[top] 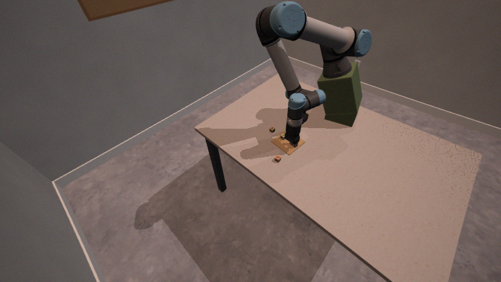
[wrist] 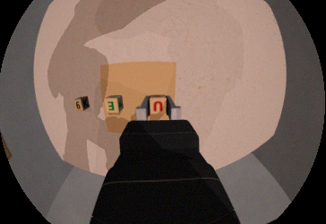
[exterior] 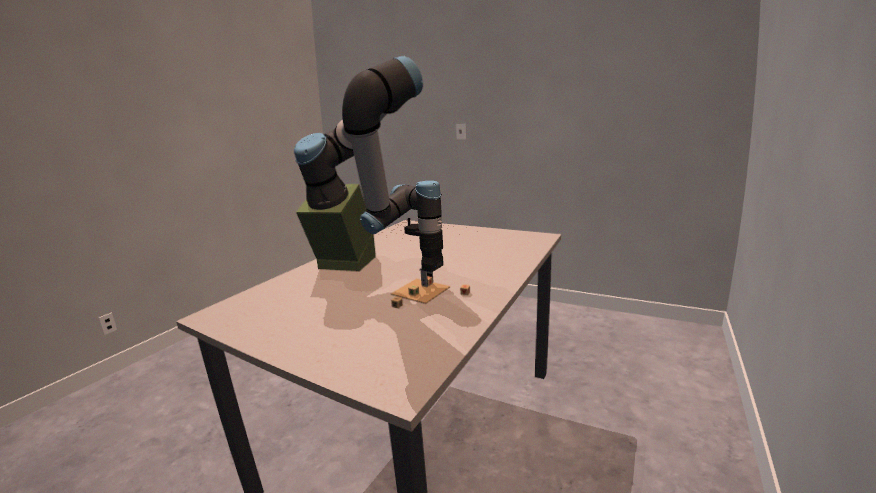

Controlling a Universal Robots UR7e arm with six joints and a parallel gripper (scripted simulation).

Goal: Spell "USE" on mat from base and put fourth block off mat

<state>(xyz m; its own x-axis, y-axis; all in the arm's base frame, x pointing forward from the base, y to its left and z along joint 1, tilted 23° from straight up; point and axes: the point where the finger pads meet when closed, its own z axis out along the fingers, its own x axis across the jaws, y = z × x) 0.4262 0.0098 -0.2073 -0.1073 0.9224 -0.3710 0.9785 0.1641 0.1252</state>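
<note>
The mat lies 4 cm to the right of my hand and 2 cm below it.
</note>
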